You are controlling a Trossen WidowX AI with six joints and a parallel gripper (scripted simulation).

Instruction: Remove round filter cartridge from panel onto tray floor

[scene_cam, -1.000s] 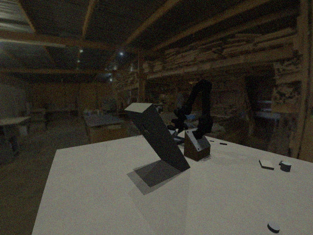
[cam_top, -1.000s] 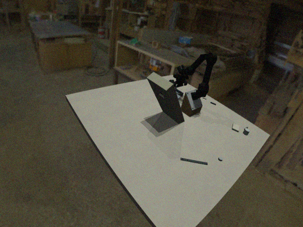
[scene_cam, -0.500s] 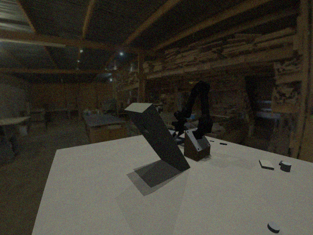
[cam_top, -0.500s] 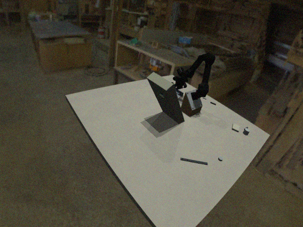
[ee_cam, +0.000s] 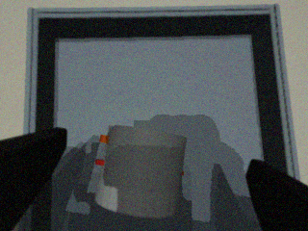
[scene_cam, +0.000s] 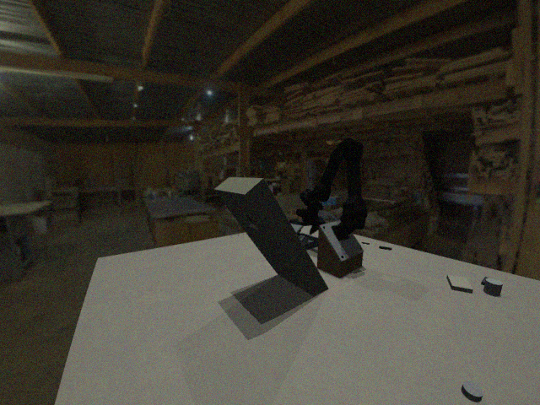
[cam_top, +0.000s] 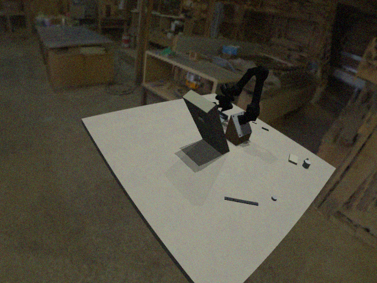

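Right now the round grey filter cartridge is 10 mm ahead of my gripper tip, 10 mm to the left of it and 20 mm below it. The rest, counted from my gripper tip: blue-grey tray (10 mm to the right, 40 mm below).
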